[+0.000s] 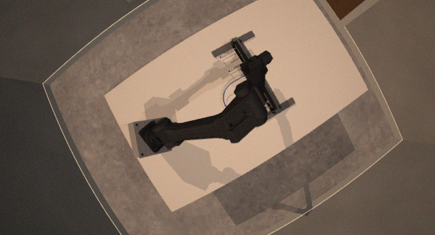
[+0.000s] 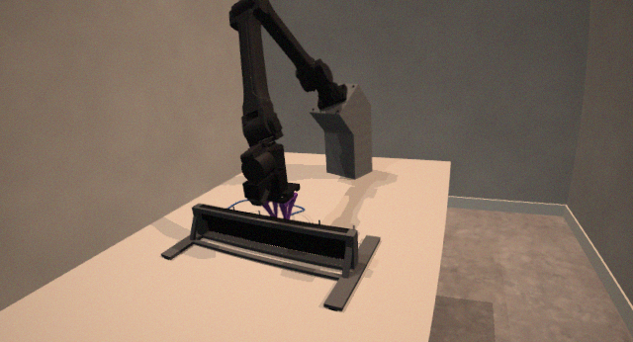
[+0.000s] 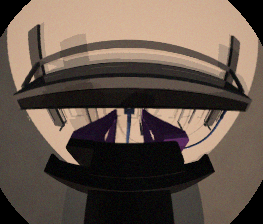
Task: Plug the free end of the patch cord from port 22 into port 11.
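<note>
My hand is 2 cm short of the plug and 1 cm to the left of it.
</note>
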